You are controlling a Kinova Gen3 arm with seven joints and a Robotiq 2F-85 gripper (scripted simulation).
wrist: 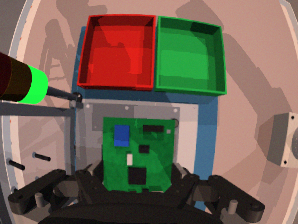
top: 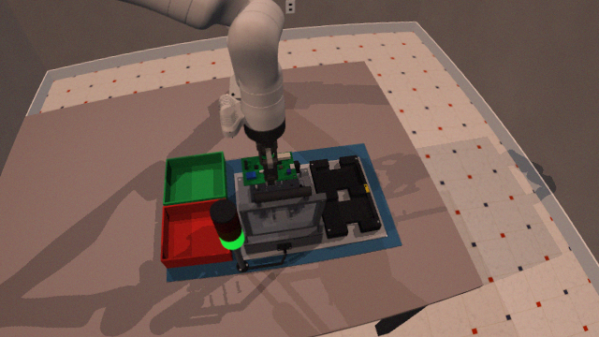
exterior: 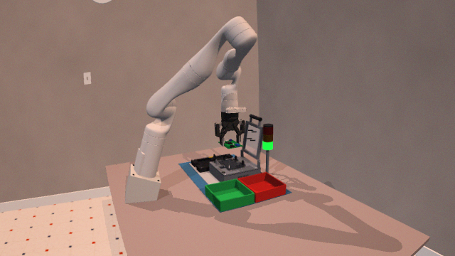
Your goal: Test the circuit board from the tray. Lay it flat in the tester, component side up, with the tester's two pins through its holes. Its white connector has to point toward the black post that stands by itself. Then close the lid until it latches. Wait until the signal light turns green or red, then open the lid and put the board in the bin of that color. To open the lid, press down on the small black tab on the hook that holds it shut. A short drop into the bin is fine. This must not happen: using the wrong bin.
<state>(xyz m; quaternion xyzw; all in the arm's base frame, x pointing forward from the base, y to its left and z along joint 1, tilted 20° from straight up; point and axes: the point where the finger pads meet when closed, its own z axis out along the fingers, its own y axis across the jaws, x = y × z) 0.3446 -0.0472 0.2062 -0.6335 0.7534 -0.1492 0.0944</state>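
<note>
Right now my hand is 160 mm to the left of the green bin, 160 mm above it and 130 mm past it. From my hand the other things lie so: red bin (190 mm to the right, 160 mm below, 10 mm ahead); then green circuit board (10 mm below); then tester lid (120 mm ahead, 10 mm to the right, 10 mm above).
</note>
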